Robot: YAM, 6 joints.
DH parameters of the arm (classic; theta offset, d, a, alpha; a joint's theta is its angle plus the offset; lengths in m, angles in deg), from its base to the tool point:
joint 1: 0 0.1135 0.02 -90
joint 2: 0 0 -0.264 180
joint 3: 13.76 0 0.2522 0
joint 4: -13.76 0 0.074 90
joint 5: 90 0 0 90
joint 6: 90 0.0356 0 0
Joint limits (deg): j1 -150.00..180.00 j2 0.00..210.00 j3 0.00..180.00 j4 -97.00..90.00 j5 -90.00..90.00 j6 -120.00..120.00
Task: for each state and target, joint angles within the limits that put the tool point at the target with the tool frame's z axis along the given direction. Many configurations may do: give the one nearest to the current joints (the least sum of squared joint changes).
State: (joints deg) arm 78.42 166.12 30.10 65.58 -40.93 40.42
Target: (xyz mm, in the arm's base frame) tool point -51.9 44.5 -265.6 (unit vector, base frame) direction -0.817 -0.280 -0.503
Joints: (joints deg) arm 112.71 209.91 54.37 72.02 -59.57 40.42
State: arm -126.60 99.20 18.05 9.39 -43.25 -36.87
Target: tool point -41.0 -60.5 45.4 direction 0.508 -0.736 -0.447
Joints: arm -149.87 88.28 0.09 -10.69 -63.09 -36.87
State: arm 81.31 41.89 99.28 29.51 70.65 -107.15
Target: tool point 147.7 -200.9 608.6 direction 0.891 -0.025 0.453
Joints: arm 120.11 41.62 118.00 59.58 49.32 -107.15
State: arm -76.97 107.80 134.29 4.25 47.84 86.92
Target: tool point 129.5 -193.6 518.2 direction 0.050 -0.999 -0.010
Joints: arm -51.06 70.51 95.28 -25.48 36.08 86.92
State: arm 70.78 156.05 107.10 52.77 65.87 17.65
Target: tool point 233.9 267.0 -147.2 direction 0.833 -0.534 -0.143
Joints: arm 54.47 166.55 74.34 21.31 81.29 17.65
